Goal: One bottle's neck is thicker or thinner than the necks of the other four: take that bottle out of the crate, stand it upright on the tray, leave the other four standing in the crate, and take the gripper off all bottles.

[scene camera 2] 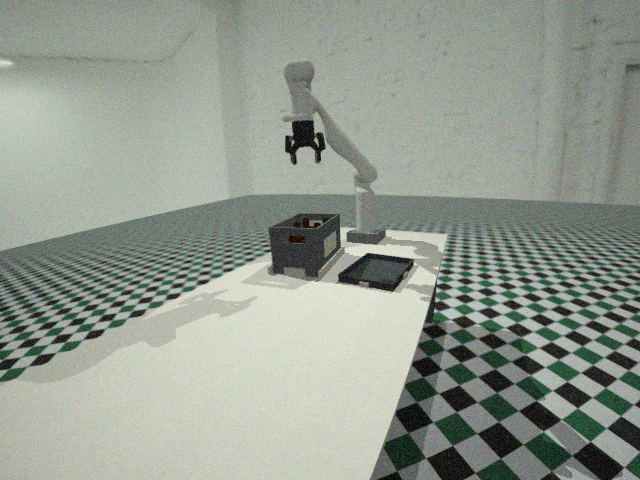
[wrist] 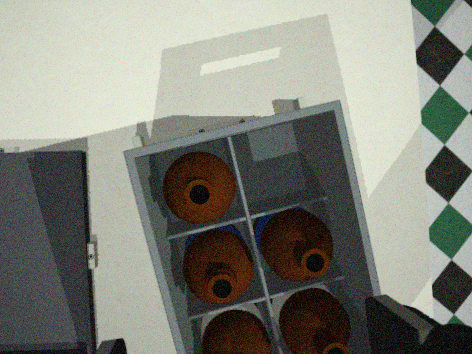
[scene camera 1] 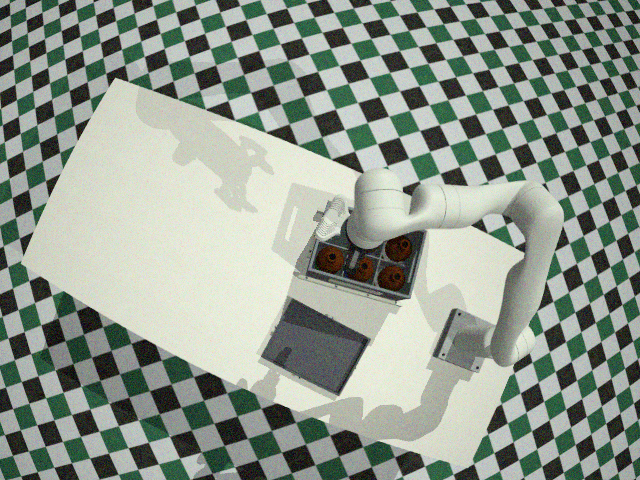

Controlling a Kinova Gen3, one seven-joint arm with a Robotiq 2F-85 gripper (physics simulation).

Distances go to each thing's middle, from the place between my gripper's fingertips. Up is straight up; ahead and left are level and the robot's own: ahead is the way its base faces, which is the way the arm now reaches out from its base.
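The crate cell (wrist: 268, 160) is what I have in sight, 30 mm to the right of my hand and 50 mm behind it. The cell is also 380 mm below my hand.
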